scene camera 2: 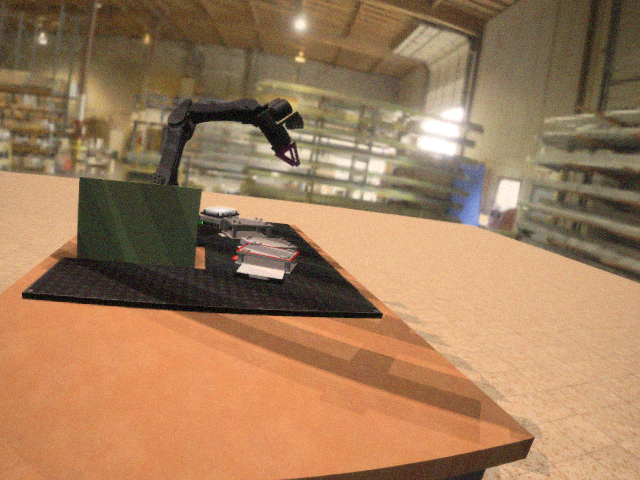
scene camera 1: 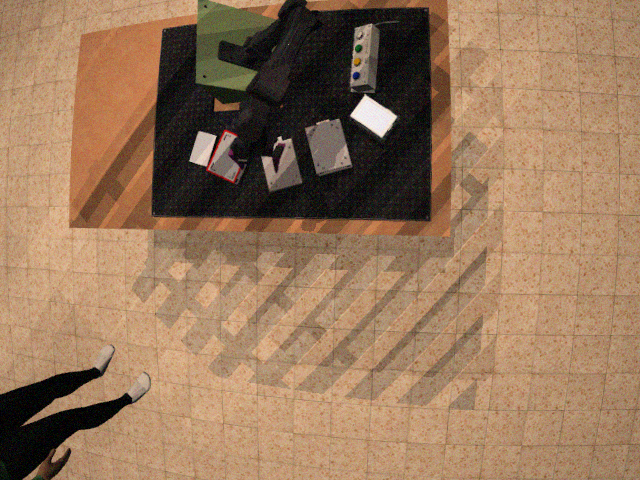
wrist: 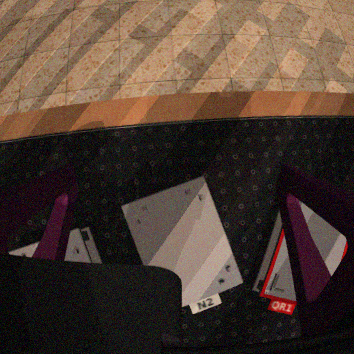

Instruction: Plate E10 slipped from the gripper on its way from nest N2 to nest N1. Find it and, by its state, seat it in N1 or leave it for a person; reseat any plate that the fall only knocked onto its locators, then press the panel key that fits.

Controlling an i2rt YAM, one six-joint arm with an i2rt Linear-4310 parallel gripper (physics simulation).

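Where they show: gripper, fingertip midpoint: (scene camera 2: 296,165) (scene camera 1: 259,170) (wrist: 176,175); arm's base, origin of the base link: (scene camera 2: 153,220) (scene camera 1: 245,58).
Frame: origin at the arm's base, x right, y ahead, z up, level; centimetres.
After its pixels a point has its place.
My gripper (scene camera 1: 254,154) (scene camera 2: 296,164) {x -14.4, y 43.4, z 20.9 cm} (wrist: 176,175) {x -14.4, y 43.4, z 20.9 cm} is open and empty, high above nest N2 (scene camera 1: 287,176) {x -15.7, y 41.5, z -6.0 cm} (wrist: 175,225) {x -13.7, y 40.3, z -6.1 cm}. N2's tag is readable in the wrist view; small dark marks show near the corners of its grey top. The red-rimmed QR1 station (scene camera 1: 225,157) {x 7.1, y 34.8, z -4.5 cm} (scene camera 2: 267,251) {x 6.3, y 33.8, z -4.5 cm} (wrist: 282,275) {x 0.6, y 31.7, z -4.5 cm} is partly behind a finger. A grey plate-topped station (scene camera 1: 328,146) {x -30.1, y 31.7, z -2.8 cm} (wrist: 77,250) {x -26.5, y 38.0, z -2.5 cm} is on N2's other side, its tag unreadable. A small white slab (scene camera 1: 202,148) {x 17.8, y 30.7, z -7.1 cm} (scene camera 2: 261,271) {x 17.9, y 30.8, z -7.1 cm} lies beside QR1. The key panel (scene camera 1: 370,64) {x -43.6, y 3.8, z -1.0 cm} has white, green, yellow and blue keys. I cannot tell which piece is E10.
A white-topped block (scene camera 1: 373,117) {x -44.8, y 21.6, z -3.0 cm} (scene camera 2: 219,210) {x -49.9, y 21.2, z -3.0 cm} is near the panel. An upright green board (scene camera 1: 222,67) {x 5.7, y 5.6, z 5.9 cm} (scene camera 2: 136,222) {x 13.0, y -3.0, z 1.8 cm} stands beside the arm. The black mat (scene camera 1: 382,196) {x -48.5, y 47.5, z -8.5 cm} (scene camera 2: 320,304) {x 35.6, y 42.3, z -8.5 cm} (wrist: 150,155) {x -16.5, y 50.8, z -8.5 cm} covers part of the wooden table (scene camera 1: 113,62) {x 64.9, y -9.5, z -9.8 cm} (scene camera 2: 155,387) {x 67.4, y 9.0, z -9.8 cm}. A person's legs (scene camera 1: 62,379) show on the floor side.
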